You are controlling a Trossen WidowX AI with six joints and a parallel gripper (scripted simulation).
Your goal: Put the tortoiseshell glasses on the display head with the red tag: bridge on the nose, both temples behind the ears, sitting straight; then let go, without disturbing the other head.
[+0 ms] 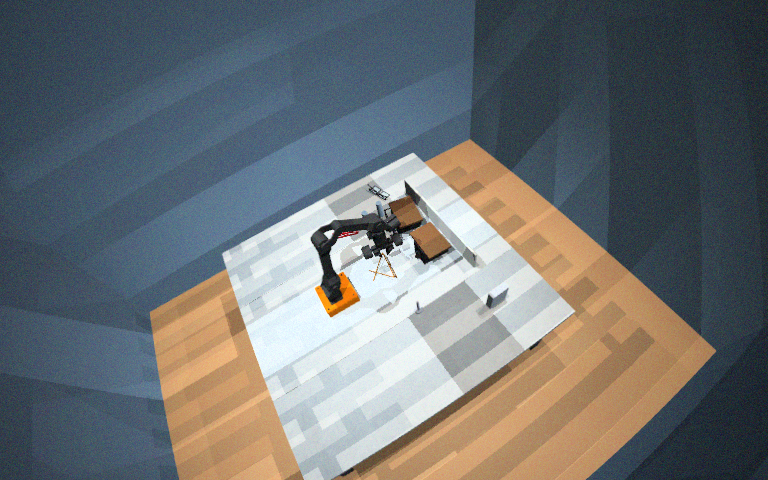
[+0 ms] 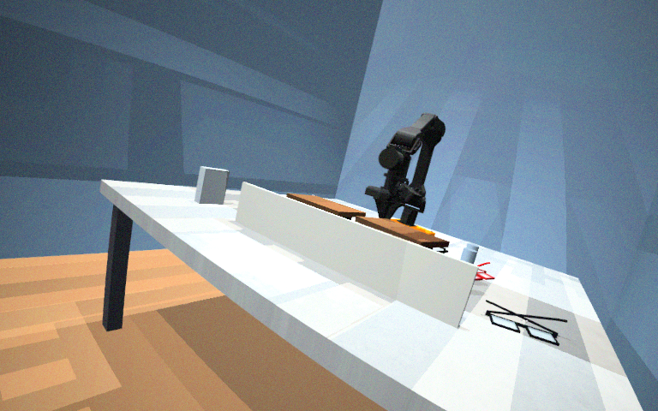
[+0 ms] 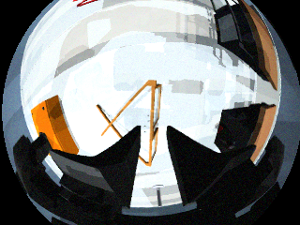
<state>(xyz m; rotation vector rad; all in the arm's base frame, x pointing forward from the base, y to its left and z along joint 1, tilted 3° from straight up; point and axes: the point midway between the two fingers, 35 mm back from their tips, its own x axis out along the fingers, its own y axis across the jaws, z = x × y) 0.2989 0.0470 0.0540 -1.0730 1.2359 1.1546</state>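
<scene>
Right now my gripper tip is 29 cm to the left of the small peg and 5 cm above it. From my gripper tip the other things lie so: grey box (31 cm ahead, 45 cm to the right, 2 cm below); long white panel (33 cm ahead, 4 cm to the left, 2 cm below).
</scene>
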